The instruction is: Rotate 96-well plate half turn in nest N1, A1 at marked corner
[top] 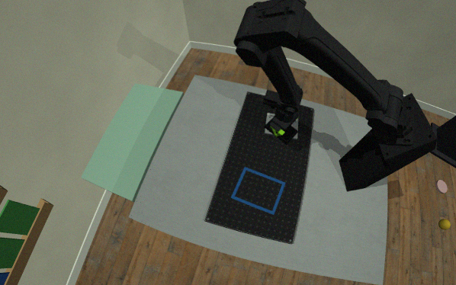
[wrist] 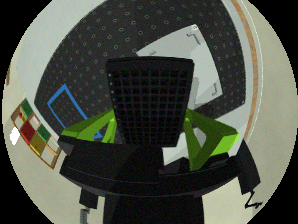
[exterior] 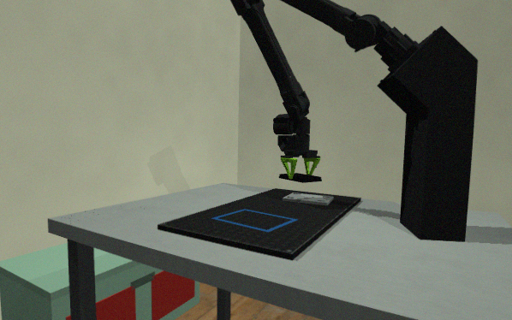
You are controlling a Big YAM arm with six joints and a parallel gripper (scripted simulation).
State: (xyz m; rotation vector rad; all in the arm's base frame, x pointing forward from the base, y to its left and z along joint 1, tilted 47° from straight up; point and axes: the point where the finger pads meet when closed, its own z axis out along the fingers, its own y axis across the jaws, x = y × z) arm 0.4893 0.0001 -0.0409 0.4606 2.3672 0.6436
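Right now the plate nest N1 is 10 mm ahead of my hand, 70 mm to the right of it and 90 mm below it. Also, from my hand: black 96-well plate right at my hand; then A1 mark 100 mm ahead, 100 mm to the right, 80 mm below.
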